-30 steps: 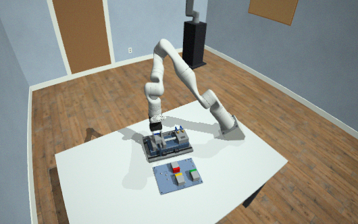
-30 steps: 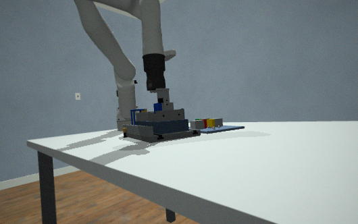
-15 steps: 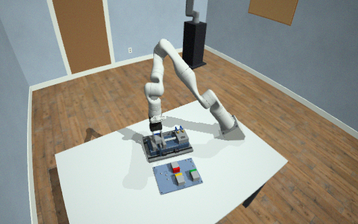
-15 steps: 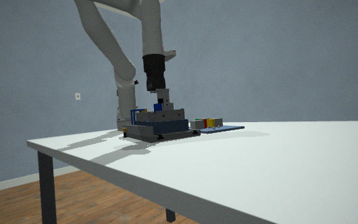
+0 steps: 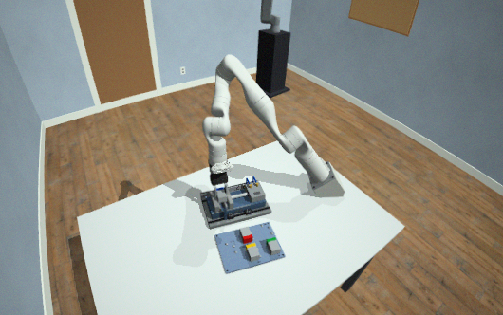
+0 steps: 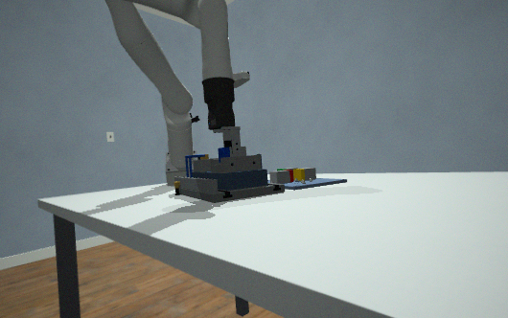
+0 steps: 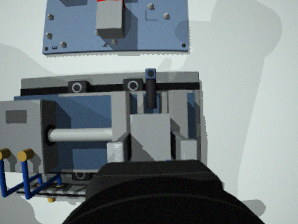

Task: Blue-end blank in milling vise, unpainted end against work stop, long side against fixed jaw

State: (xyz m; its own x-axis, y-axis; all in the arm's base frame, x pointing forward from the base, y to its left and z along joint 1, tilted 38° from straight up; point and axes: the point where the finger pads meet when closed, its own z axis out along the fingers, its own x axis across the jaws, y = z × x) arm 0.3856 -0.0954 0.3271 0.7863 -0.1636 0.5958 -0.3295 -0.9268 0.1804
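My hand is 20 mm above the blue-ended blank. From my hand the other things lie so: red-ended blank 20 mm ahead, 200 mm to the left, 100 mm below; blue plate 40 mm ahead, 240 mm to the left, 120 mm below; milling vise 60 mm behind, 30 mm to the left, 80 mm below.
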